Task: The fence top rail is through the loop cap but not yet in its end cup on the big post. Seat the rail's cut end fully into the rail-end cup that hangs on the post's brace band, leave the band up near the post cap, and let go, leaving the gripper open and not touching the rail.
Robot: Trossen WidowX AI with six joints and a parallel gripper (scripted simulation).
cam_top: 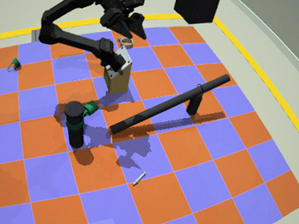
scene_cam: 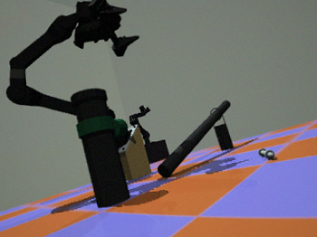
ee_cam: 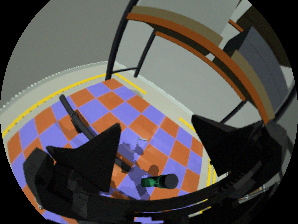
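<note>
The green rail-end cup lies 30 cm below my gripper tip, 15 cm to the right of it and 2 cm behind it. The rest, counted from my gripper tip: small bolt (44 cm below, 23 cm ahead, 4 cm to the right); green clip (52 cm behind, 43 cm below, 42 cm to the right); small post (34 cm below, 32 cm to the left, 2 cm ahead).
</note>
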